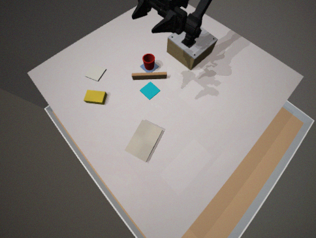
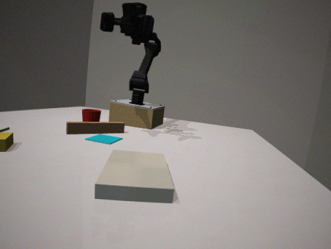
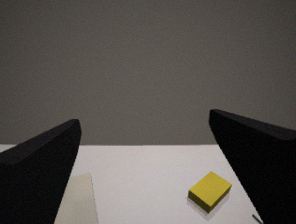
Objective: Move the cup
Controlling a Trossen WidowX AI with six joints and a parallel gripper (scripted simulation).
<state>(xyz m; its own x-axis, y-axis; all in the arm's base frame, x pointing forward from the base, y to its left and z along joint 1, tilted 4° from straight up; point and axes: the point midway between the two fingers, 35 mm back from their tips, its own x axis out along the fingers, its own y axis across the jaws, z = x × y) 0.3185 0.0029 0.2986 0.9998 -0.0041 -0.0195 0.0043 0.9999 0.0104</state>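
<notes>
Now: the red cup 130 mm behind my gripper tip, 140 mm to the right of it and 350 mm below it. Round my gripper tip: grey-blue pad 130 mm behind, 140 mm to the right, 400 mm below; turquoise pad 10 mm behind, 10 mm to the right, 400 mm below; wooden bar 70 mm behind, 70 mm to the right, 380 mm below.
</notes>
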